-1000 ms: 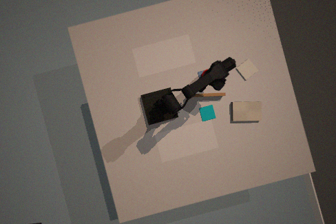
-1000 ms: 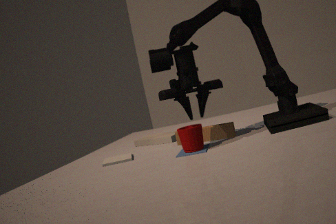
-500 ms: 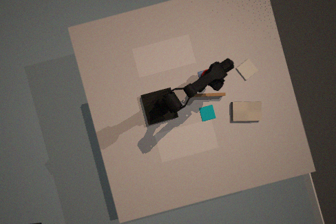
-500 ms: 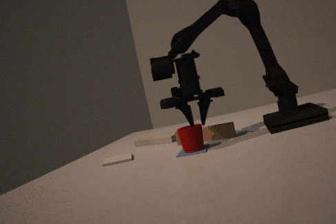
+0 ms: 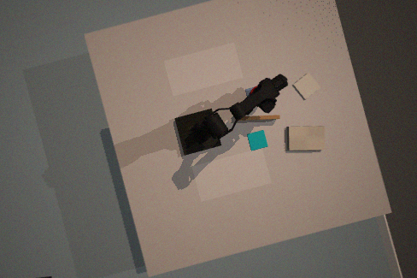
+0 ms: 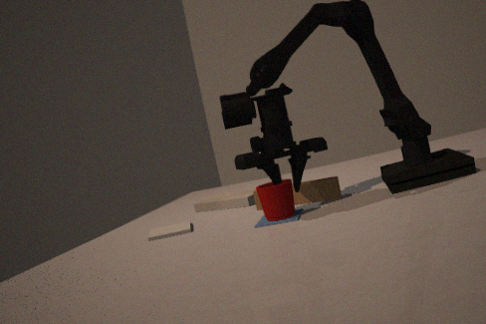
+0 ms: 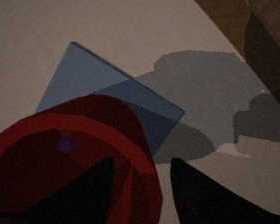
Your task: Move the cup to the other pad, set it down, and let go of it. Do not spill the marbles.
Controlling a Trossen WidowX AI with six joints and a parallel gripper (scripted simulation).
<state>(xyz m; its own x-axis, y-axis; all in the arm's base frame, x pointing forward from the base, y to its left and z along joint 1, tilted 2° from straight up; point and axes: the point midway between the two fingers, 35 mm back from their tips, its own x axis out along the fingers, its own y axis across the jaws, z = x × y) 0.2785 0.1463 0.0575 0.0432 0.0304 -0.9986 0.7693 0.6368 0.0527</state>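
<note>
The red cup lies 2 cm to the left of my gripper tip, 2 cm ahead of it and 1 cm below it. The rest, counted from my gripper tip: teal pad: 21 cm to the right, 5 cm below, 1 cm ahead; then blue pad: 5 cm below, 3 cm ahead, 2 cm to the left; then long wooden block: 10 cm to the right, 3 cm below, 2 cm ahead.
</note>
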